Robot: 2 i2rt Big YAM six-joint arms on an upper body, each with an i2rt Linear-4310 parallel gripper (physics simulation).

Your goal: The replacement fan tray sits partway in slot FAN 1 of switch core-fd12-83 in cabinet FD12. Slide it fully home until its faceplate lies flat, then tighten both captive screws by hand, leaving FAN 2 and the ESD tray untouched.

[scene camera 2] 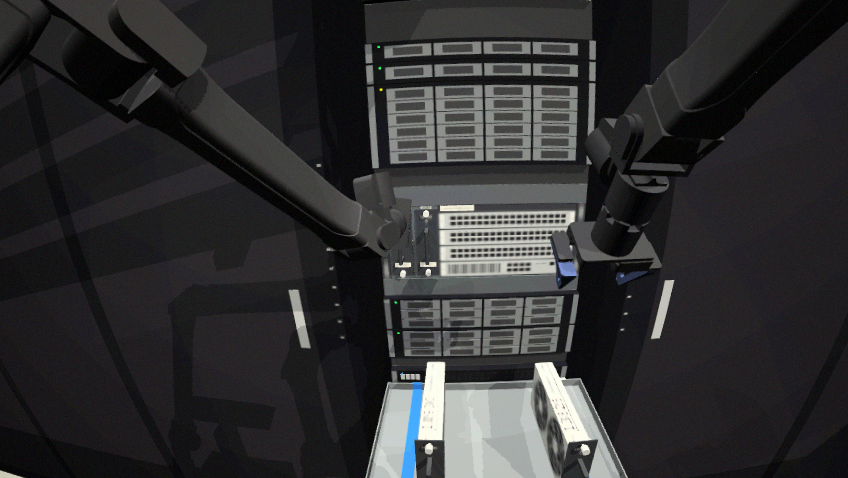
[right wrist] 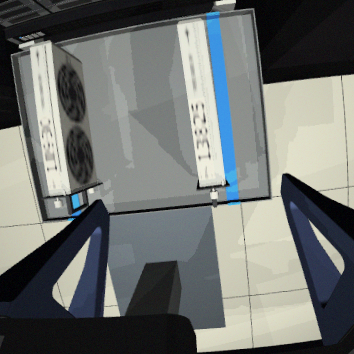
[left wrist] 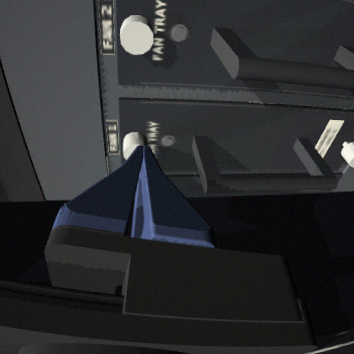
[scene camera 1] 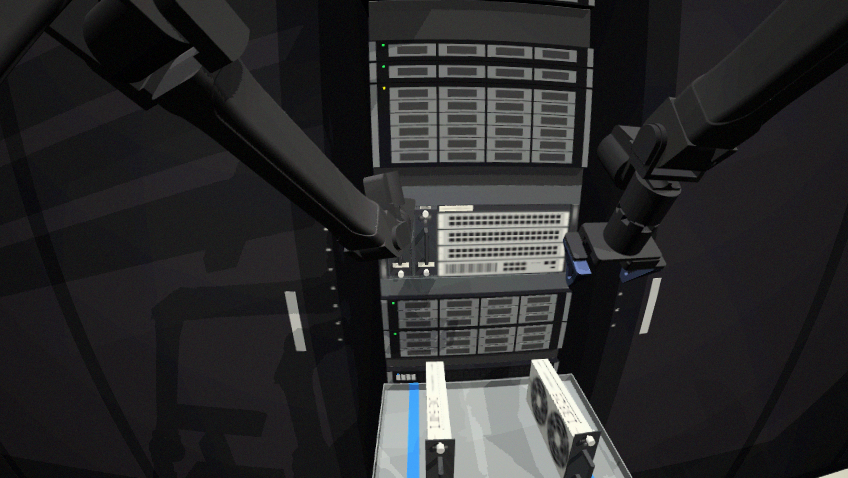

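The FAN 1 tray's dark faceplate (left wrist: 260,135) fills its slot in the left wrist view, with a handle and a white captive screw (left wrist: 133,143) beside the FAN 1 label. Its other white screw (left wrist: 349,154) (scene camera 1: 400,273) (scene camera 2: 402,273) is at the opposite end. My left gripper (left wrist: 141,154) is shut with nothing between its fingers; its tips overlap the edge of the screw by the label. Whether they touch it I cannot tell. In both scene views the left arm hides these fingers and the upper part of FAN 1. My right gripper (right wrist: 190,194) (scene camera 1: 602,276) (scene camera 2: 596,277) is open and empty.
The FAN 2 faceplate (left wrist: 190,60) (scene camera 1: 431,243) (scene camera 2: 432,243) adjoins FAN 1. The grey ESD tray (scene camera 1: 486,415) (scene camera 2: 486,415) (right wrist: 150,150) below holds two fan trays (right wrist: 47,125) (right wrist: 202,115) and a blue strip. The right gripper is above and in front of it, beside the white port modules (scene camera 1: 504,243).
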